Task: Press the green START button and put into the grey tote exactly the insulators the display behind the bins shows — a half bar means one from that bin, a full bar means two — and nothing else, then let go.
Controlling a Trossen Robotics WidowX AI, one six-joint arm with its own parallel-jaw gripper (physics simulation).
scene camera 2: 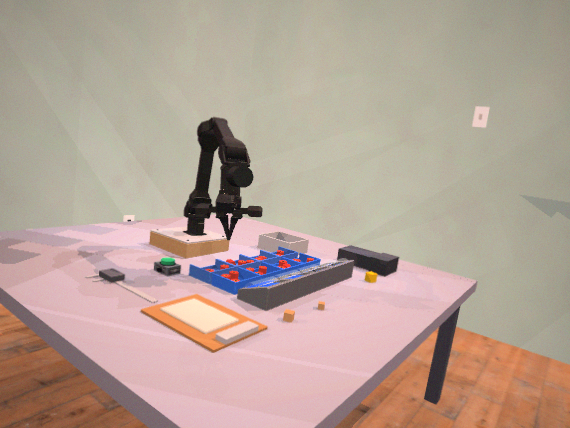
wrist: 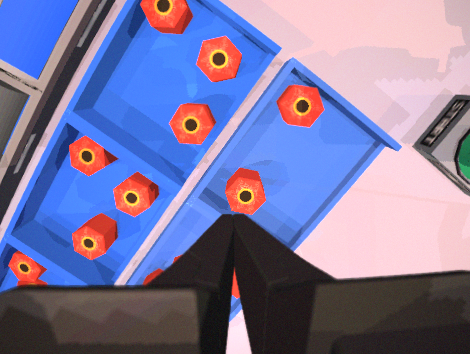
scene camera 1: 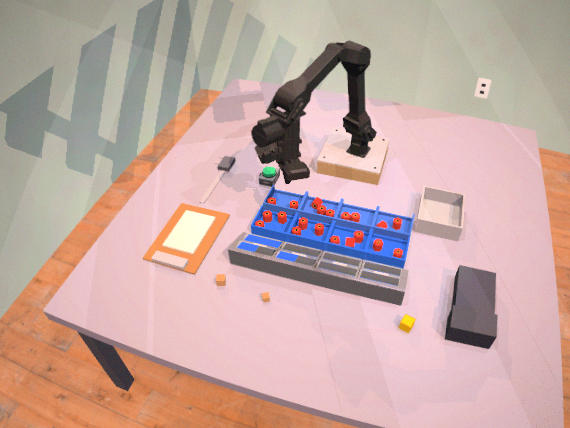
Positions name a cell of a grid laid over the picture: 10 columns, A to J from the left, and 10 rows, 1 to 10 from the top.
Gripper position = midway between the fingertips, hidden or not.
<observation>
My gripper (scene camera 1: F5) is shut, holding nothing. Further things: a grey display bar (scene camera 1: F7), a grey tote (scene camera 2: E6) and a dark box (scene camera 2: G7).
My gripper shows as well in scene camera 2 (scene camera 2: E6) and in the wrist view (wrist: E7). The grey display bar is seen too in scene camera 2 (scene camera 2: E7) and in the wrist view (wrist: B3).
</observation>
